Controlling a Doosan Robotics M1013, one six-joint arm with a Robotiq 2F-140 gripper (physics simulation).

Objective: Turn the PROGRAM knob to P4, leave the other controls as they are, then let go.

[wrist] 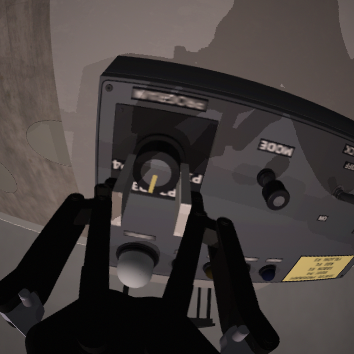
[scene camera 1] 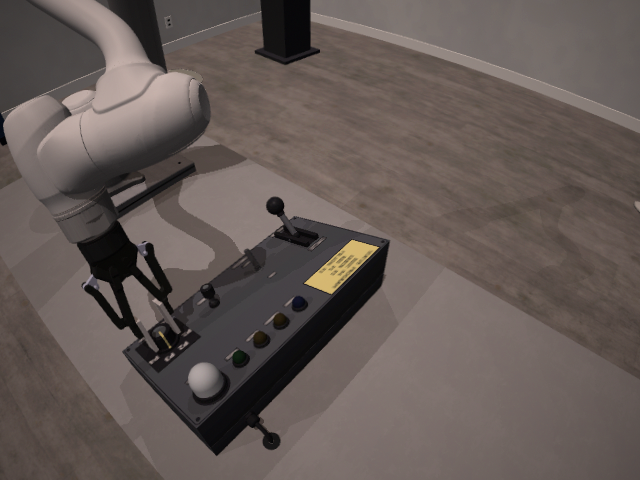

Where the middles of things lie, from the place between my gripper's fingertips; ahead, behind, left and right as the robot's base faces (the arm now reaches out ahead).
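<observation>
Control box [scene camera 1: 234, 356]: 19 cm to the left of my hand, 7 cm ahead of it and 1 cm below it.
</observation>
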